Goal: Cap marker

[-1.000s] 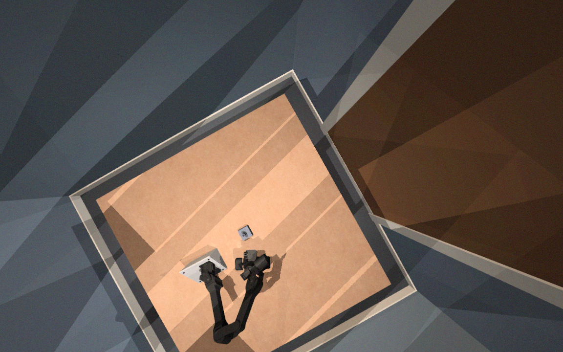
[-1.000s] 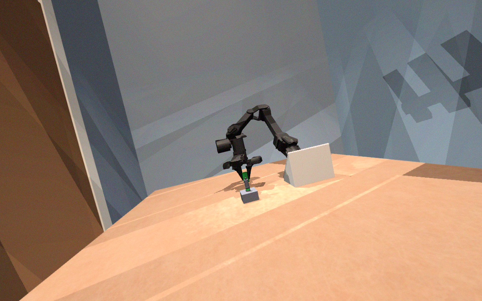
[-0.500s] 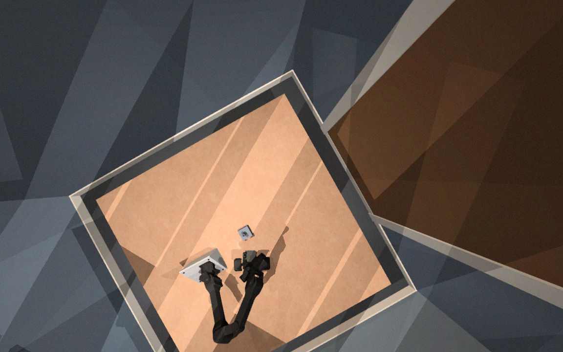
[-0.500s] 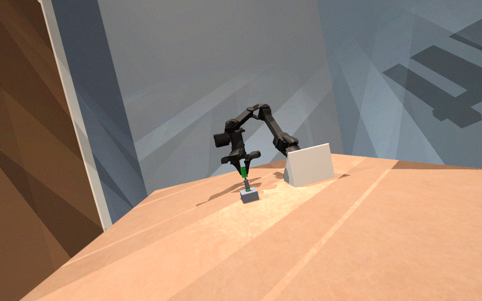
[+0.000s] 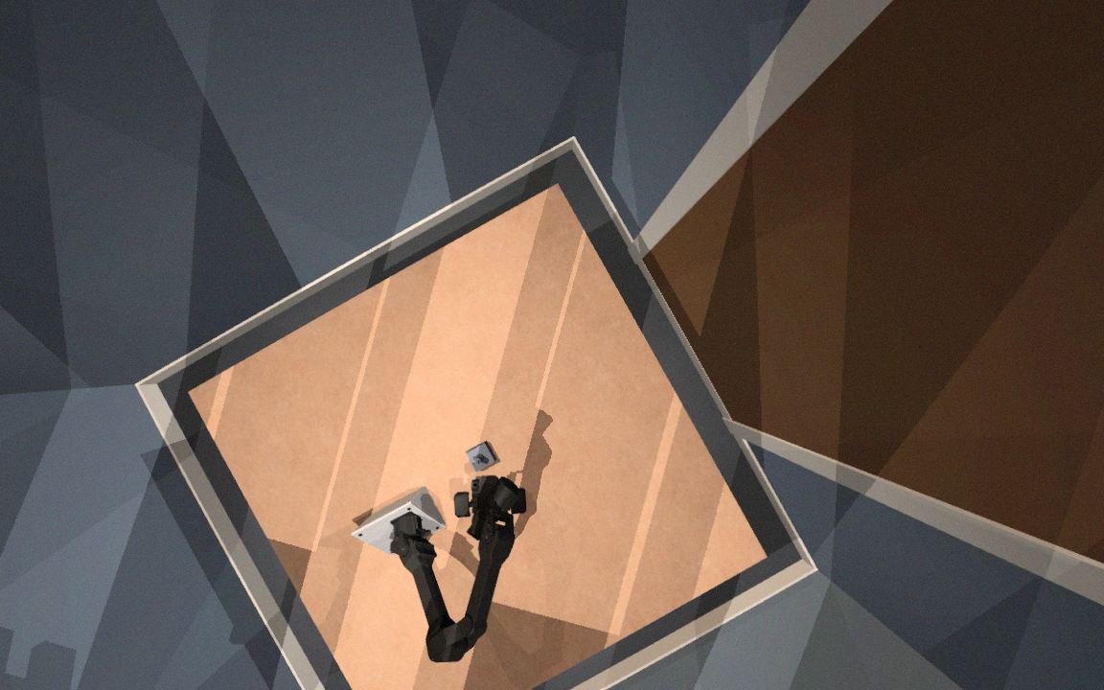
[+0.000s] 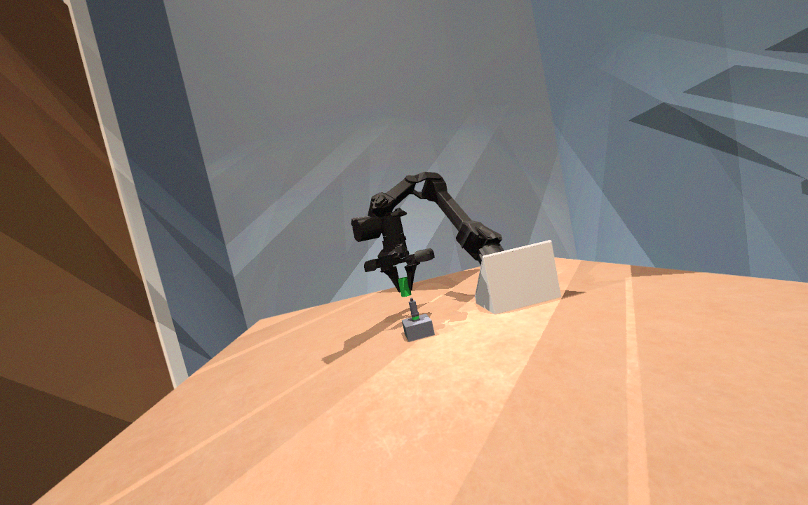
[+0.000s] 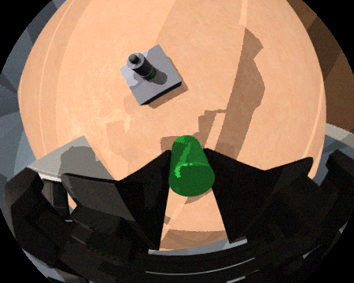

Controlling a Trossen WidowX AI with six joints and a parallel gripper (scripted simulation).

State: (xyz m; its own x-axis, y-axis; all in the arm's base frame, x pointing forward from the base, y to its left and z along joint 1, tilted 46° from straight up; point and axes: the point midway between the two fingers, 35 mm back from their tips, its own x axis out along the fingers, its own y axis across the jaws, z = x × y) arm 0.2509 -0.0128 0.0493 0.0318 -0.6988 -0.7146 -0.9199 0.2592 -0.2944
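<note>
Right now the grey holder block is 100 mm to the left of my gripper tip and 70 mm below it. Round my gripper tip: green cap 10 mm above.
</note>
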